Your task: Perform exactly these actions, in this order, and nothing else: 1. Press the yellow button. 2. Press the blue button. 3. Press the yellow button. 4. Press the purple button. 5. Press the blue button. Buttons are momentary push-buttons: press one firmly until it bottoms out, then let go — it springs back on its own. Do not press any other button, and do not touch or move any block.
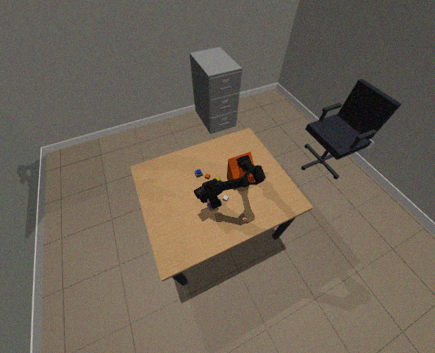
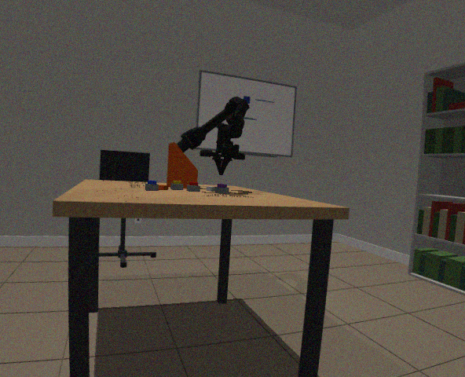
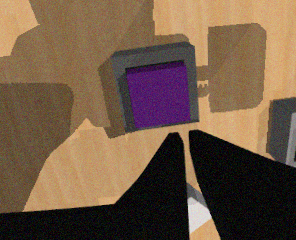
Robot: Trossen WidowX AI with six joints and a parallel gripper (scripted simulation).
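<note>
Now: gripper tip 1 cm short of the purple button, 1 cm to the right of it and 4 cm above it. From my gripper tip the other things lie so: small pale block (11 cm behind, 7 cm below); red button (5 cm behind, 10 cm to the right, 4 cm below); yellow button (12 cm behind, 16 cm to the right, 4 cm below).
</note>
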